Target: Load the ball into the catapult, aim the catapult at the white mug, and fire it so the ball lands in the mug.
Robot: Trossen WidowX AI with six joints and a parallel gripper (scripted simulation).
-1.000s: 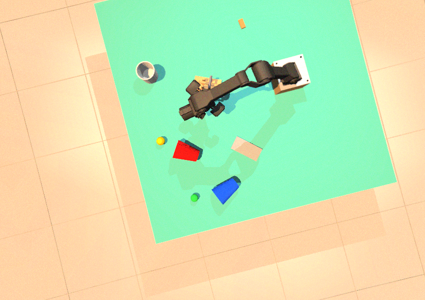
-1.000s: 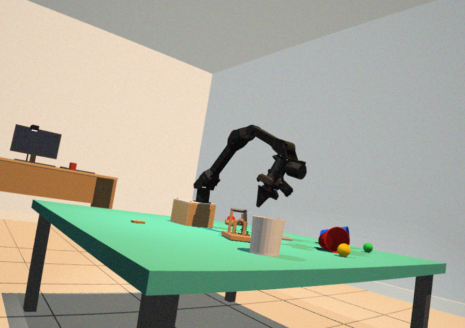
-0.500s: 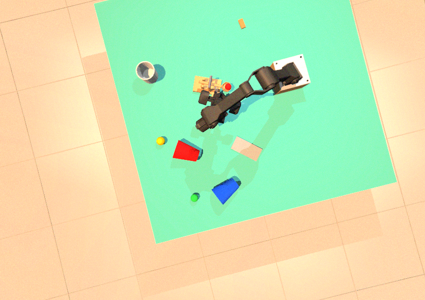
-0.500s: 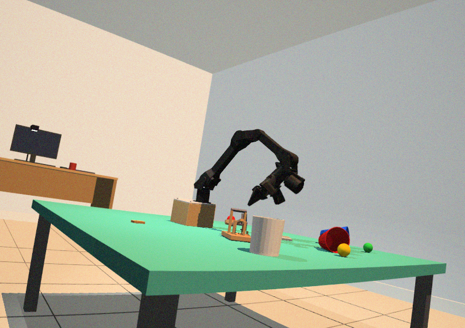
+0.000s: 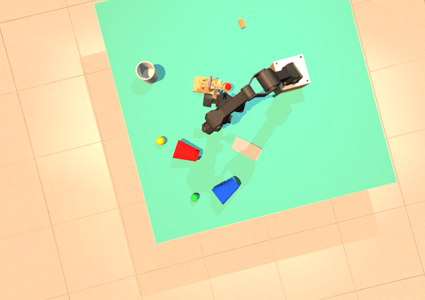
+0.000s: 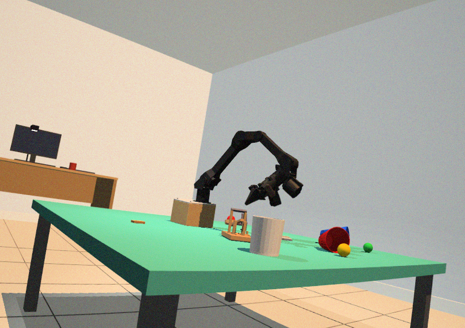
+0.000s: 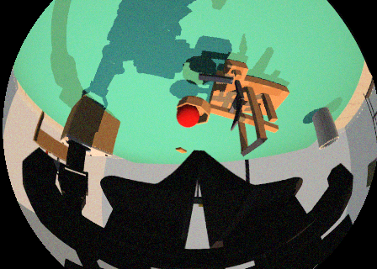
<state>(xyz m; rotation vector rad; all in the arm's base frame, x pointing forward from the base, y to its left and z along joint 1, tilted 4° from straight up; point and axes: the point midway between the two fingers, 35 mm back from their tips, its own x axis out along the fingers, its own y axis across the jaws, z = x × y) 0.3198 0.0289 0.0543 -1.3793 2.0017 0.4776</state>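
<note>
The red ball lies 70 mm below my gripper tip, 40 mm to the right of it and 30 mm behind it. Also, from my gripper tip: wooden catapult: 80 mm below, 50 mm to the right, 40 mm ahead; then yellow ball: 370 mm ahead, 150 mm to the left, 110 mm below; then grey flat plate: 290 mm to the left, 120 mm below, 50 mm behind.
</note>
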